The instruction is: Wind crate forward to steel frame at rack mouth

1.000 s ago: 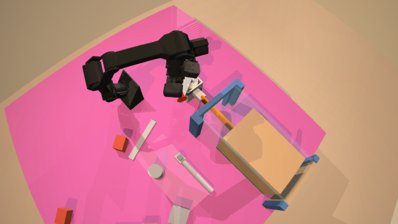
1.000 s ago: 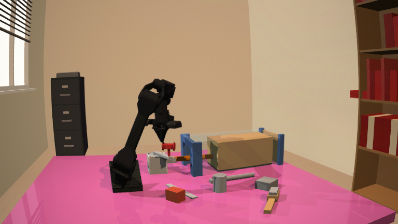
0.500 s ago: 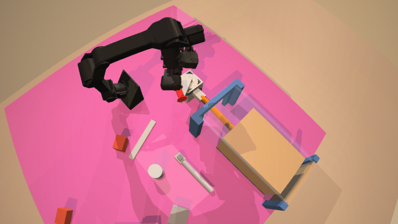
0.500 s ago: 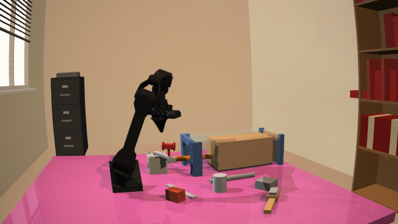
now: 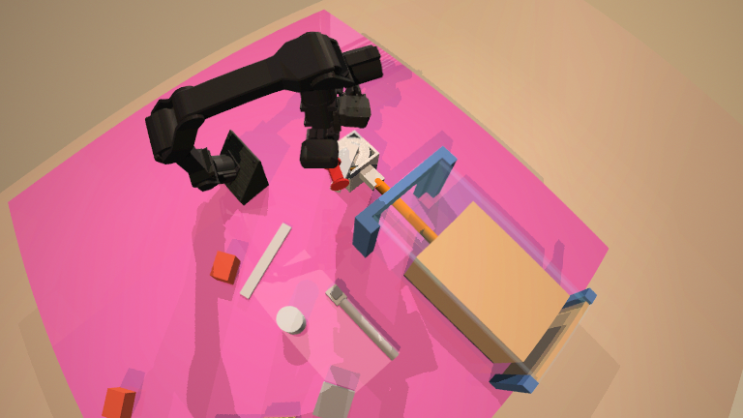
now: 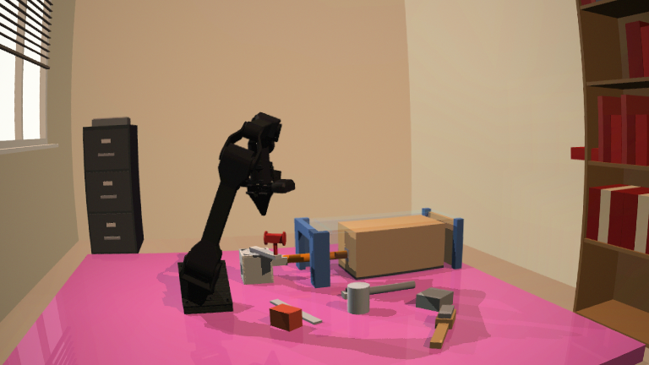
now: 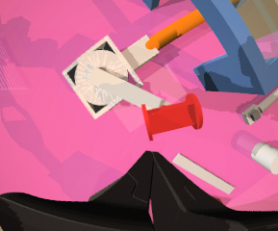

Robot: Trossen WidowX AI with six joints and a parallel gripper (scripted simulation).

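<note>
Right now my gripper tip is 80 mm above the red knob and 30 mm short of it. The rest, counted from my gripper tip: blue steel frame: 140 mm ahead, 110 mm below, 90 mm to the left; winch: 180 mm below, 80 mm to the left, 40 mm behind; winch handle: 110 mm below, 30 mm to the left, 10 mm ahead.
</note>
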